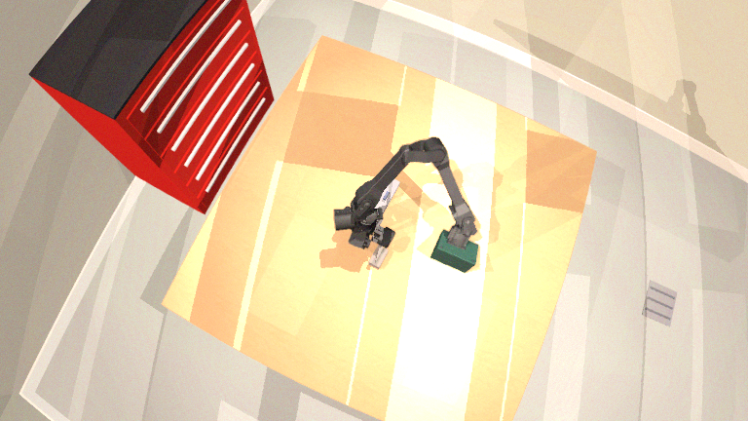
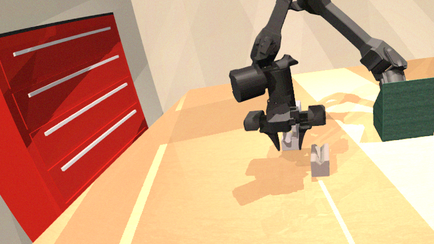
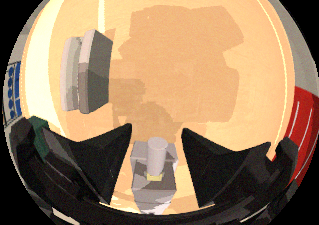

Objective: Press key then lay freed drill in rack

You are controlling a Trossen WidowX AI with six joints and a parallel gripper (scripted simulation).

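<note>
The drill lies 1 cm behind my gripper tip, 5 cm to the right of it and 3 cm above it. Also, from my gripper tip: v-grooved rack: 7 cm behind, 6 cm to the left; then blue key: 2 cm behind, 14 cm to the right, 3 cm above; then pale grey holder block: 1 cm behind, 11 cm to the right, 2 cm above.
</note>
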